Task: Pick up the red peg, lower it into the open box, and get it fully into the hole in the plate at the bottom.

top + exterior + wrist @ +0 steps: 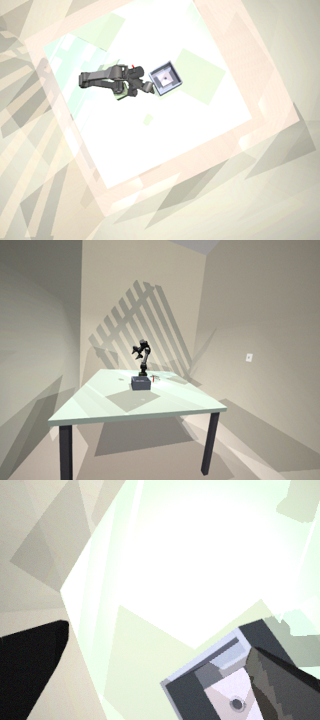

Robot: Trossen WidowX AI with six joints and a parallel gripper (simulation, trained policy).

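Right now my gripper tip is 1 cm past the red peg, 28 cm to the right of it and 28 cm above it. The rest, counted from my gripper tip: plate (16 cm ahead, 8 cm to the left, 27 cm below); then grey box (16 cm ahead, 8 cm to the left, 29 cm below).
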